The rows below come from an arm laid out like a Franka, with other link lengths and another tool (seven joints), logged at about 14 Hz.
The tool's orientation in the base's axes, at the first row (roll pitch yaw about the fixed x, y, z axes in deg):
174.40, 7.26, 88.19
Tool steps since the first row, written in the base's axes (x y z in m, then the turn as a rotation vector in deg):
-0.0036, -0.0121, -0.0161, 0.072, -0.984, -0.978
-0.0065, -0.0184, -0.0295, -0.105, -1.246, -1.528
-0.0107, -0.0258, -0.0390, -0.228, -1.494, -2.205
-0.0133, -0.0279, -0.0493, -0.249, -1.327, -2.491
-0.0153, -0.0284, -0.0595, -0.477, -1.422, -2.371
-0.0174, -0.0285, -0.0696, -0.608, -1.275, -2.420
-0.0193, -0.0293, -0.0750, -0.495, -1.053, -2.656
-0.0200, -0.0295, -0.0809, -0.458, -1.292, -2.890
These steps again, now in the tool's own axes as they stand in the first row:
-0.0101, -0.0049, 0.0171, -0.850, -0.004, 1.099
-0.0147, -0.0090, 0.0309, -1.046, -0.229, 1.659
-0.0210, -0.0139, 0.0408, -1.210, -0.412, 2.348
-0.0218, -0.0175, 0.0510, -1.009, -0.464, 2.607
-0.0211, -0.0204, 0.0610, -1.125, -0.677, 2.479
-0.0200, -0.0235, 0.0708, -0.977, -0.815, 2.496
-0.0202, -0.0259, 0.0760, -0.724, -0.730, 2.711
-0.0197, -0.0272, 0.0818, -0.930, -0.711, 2.977

